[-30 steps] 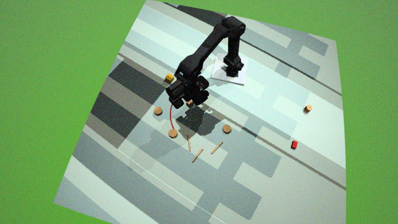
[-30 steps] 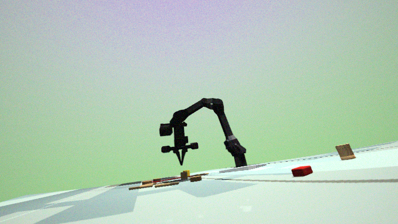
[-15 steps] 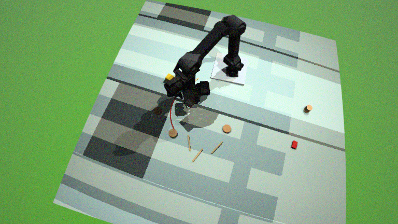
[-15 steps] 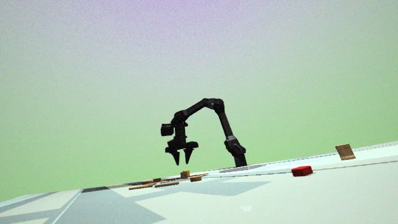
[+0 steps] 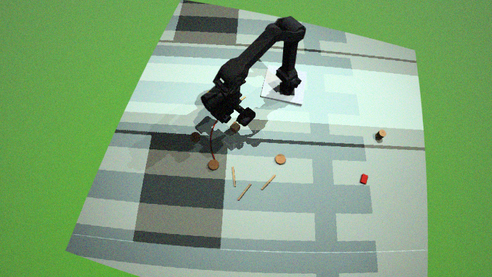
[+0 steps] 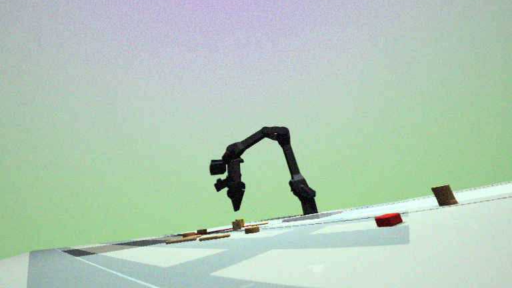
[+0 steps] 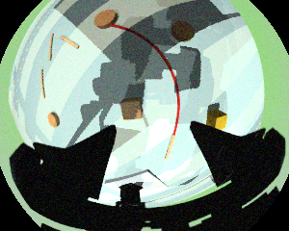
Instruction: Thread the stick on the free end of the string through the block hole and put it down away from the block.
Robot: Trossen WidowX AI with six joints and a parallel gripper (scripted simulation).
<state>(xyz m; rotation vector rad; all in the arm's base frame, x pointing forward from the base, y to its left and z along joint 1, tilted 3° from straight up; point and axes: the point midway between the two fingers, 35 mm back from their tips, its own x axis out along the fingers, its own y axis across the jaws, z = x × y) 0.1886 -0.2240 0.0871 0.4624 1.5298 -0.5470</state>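
My gripper tip is 2 cm short of the wooden block, 2 cm to the right of it and 5 cm above it. The rest, counted from my gripper tip: yellow cube 10 cm behind, 10 cm to the right, 5 cm below; round wooden button 18 cm ahead, 5 cm to the right, 6 cm below; thin wooden stick 9 cm behind, 1 cm to the left, 6 cm below.
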